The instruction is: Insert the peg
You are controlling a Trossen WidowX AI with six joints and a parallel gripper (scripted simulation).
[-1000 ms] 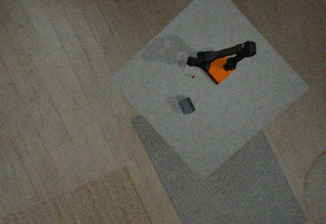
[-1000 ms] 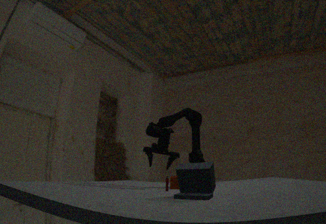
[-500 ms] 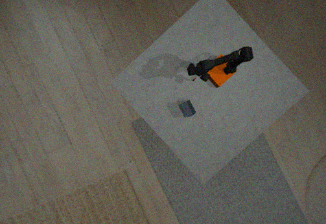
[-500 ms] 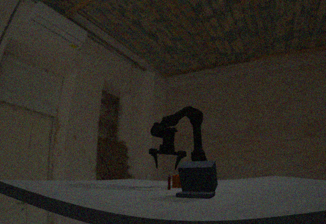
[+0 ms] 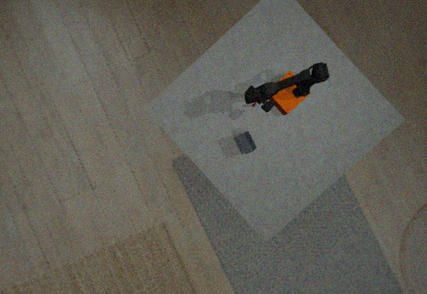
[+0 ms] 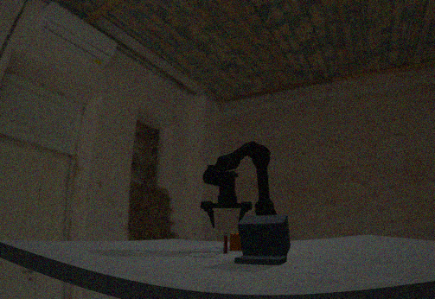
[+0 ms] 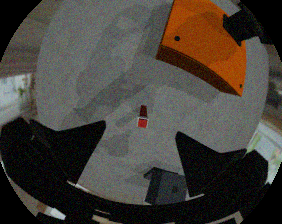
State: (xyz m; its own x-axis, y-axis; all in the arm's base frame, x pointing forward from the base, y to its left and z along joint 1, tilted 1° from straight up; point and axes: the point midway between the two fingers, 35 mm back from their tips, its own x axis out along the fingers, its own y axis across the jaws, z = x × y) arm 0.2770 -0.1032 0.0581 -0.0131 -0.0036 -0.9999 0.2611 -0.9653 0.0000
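Right now my gripper tip is 4 cm above the red peg. Round my gripper tip: grey sloped panel block (20 cm ahead, 19 cm to the left, 2 cm below).
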